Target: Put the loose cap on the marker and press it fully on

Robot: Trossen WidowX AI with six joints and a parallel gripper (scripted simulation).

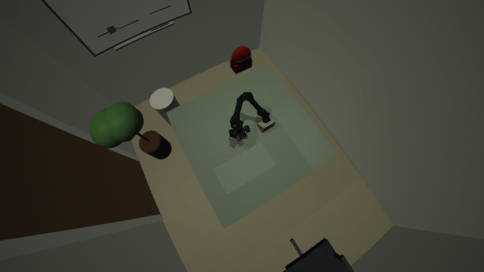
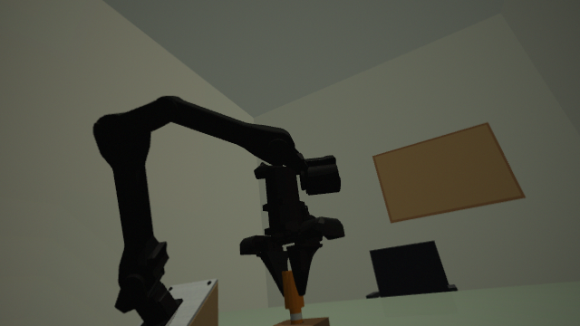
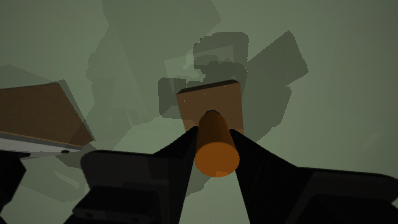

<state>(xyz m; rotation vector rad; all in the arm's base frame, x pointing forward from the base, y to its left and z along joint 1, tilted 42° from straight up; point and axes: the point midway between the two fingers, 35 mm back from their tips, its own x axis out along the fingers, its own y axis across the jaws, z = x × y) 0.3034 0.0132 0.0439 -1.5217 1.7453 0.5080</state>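
My gripper tip is now 10 mm below the marker cap.
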